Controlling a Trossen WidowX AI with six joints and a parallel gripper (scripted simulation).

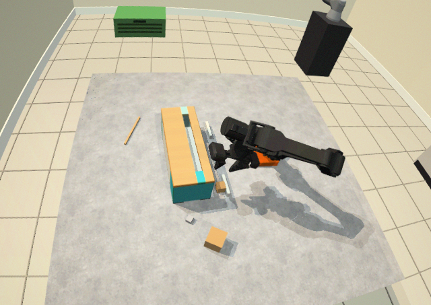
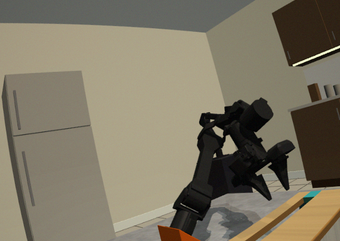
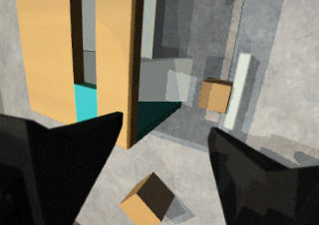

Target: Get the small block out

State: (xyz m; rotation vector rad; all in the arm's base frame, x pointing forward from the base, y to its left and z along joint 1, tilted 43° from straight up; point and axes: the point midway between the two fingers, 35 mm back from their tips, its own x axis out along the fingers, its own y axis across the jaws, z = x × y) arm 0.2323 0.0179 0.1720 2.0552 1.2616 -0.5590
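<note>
Now: gripper tip 12 cm above the small block and 1 cm past it. Round my gripper tip: thin wooden stick: 34 cm to the right, 32 cm ahead, 13 cm below; tiny grey cube: 13 cm below, 12 cm to the left, 12 cm ahead; long box: 16 cm to the right, 7 cm below, 7 cm ahead.
</note>
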